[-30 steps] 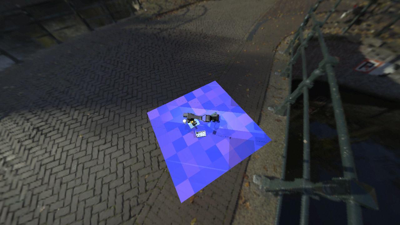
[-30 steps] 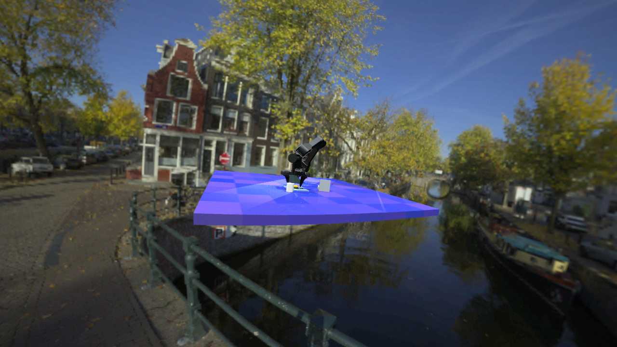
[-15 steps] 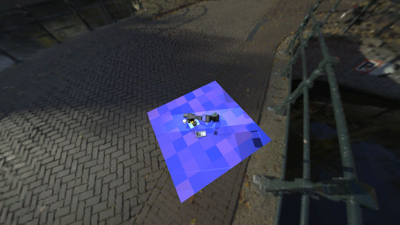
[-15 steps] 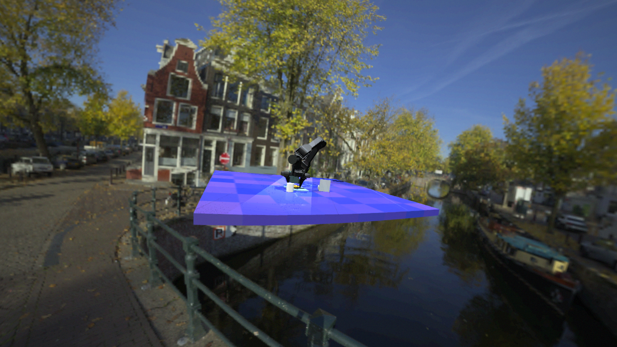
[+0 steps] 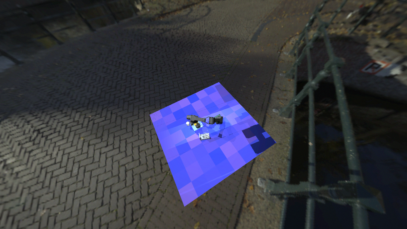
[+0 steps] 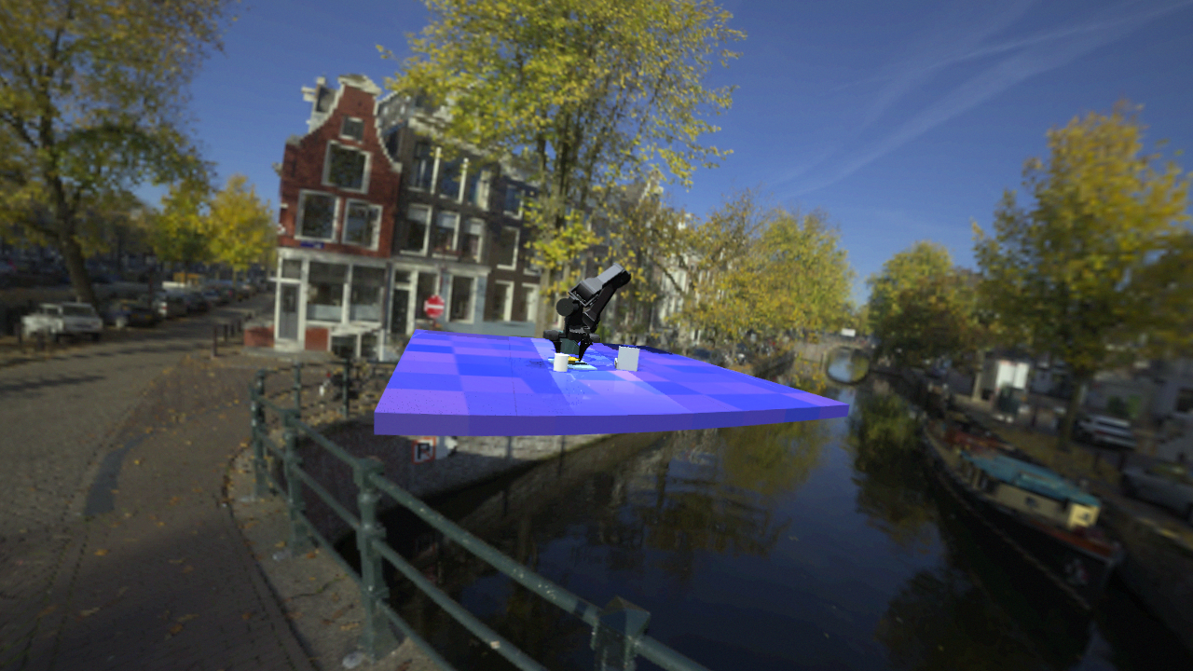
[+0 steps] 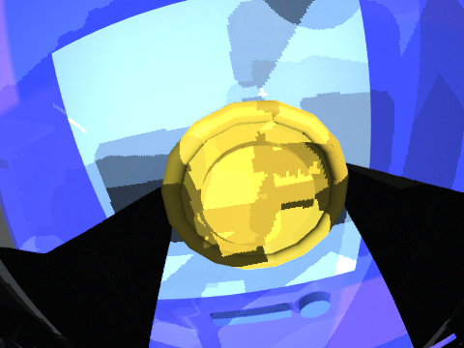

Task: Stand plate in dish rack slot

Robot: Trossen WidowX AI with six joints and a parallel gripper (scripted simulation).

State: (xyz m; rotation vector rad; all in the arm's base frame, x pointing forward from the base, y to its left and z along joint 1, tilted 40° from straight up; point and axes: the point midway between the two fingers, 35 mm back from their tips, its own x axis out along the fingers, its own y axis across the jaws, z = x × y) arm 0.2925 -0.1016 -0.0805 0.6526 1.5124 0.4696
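The dish rack is 220 mm to the left of my gripper tip, 10 mm ahead of it and 10 mm above it. From my gripper tip the other things lie so: blue spoon 110 mm behind, 10 mm below; white cup 100 mm ahead, 70 mm to the right, 10 mm above; yellow plate 10 mm above.
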